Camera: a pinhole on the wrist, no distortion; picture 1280 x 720 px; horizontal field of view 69.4 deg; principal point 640.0 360.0 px. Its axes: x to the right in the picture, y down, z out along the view. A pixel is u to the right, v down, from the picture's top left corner.
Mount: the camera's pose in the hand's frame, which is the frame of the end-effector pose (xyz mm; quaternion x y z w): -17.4 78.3 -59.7 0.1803 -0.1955 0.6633 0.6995
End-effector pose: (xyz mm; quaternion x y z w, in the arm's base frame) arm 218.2 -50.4 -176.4 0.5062 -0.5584 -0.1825 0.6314
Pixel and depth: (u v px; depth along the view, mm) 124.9 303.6 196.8
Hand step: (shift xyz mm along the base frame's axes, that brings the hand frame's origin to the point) -13.3 -58.9 -114.8
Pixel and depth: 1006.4 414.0 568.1
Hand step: -496.3 -195.9 -119.9
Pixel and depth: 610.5 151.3 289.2
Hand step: -125.2 -144.2 -74.0
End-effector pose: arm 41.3 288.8 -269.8 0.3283 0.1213 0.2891 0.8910
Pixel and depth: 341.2 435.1 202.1
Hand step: 32.5 -116.7 9.1
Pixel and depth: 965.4 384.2 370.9
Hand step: 104.3 -187.3 247.4
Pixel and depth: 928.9 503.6 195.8
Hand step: 1.0 -82.8 127.9
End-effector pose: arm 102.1 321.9 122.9 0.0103 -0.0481 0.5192 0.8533
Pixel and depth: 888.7 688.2 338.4
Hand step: -76.9 -151.7 262.2
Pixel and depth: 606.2 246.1 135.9
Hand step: -9.6 -6.9 53.7
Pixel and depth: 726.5 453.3 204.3
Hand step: -21.4 -51.6 120.9
